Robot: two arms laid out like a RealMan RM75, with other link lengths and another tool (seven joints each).
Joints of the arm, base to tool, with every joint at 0 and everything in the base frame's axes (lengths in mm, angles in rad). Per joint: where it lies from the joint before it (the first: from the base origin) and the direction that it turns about. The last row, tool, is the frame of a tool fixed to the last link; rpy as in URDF.
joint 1: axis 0 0 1 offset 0 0 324.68
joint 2: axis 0 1 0 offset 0 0 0
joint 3: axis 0 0 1 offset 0 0 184.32
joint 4: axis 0 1 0 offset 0 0 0
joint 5: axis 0 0 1 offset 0 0 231
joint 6: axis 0 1 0 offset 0 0 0
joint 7: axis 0 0 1 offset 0 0 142.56
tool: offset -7 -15 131 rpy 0 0.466 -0.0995
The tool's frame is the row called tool.
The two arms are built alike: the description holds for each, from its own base.
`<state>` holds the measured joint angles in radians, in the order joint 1, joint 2, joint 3, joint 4, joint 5, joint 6, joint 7, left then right.
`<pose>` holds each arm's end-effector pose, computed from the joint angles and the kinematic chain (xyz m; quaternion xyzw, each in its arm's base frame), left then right.
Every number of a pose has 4 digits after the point. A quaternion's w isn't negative.
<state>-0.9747 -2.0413 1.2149 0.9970 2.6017 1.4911 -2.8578 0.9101 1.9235 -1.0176 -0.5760 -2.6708 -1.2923 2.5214</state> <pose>-0.1416 0.4183 0.0061 -0.8432 -0.4339 -0.0843 0.3059 0.2812 0.4252 0.0251 -0.7953 0.4787 -0.3624 0.0832</pose>
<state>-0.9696 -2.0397 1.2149 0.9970 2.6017 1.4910 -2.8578 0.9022 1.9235 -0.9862 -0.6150 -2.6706 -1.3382 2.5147</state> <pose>-0.1441 0.4180 0.0068 -0.8419 -0.4359 -0.0835 0.3069 0.2738 0.4241 0.0304 -0.7996 0.4800 -0.3529 0.0760</pose>
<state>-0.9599 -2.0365 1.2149 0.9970 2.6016 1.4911 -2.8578 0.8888 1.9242 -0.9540 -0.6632 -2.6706 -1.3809 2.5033</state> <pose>-0.1487 0.4174 0.0082 -0.8395 -0.4396 -0.0818 0.3088 0.2671 0.4245 0.0380 -0.8047 0.4794 -0.3425 0.0735</pose>
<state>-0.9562 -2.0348 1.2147 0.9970 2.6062 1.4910 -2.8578 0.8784 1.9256 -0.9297 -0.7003 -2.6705 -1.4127 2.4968</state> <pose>-0.1516 0.4176 0.0095 -0.8384 -0.4403 -0.0796 0.3113 0.2623 0.4246 0.0440 -0.8080 0.4797 -0.3342 0.0721</pose>
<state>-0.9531 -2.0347 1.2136 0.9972 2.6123 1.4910 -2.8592 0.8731 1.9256 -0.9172 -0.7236 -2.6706 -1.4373 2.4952</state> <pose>-0.1542 0.4177 0.0106 -0.8371 -0.4414 -0.0776 0.3138 0.2593 0.4236 0.0479 -0.8096 0.4799 -0.3308 0.0697</pose>
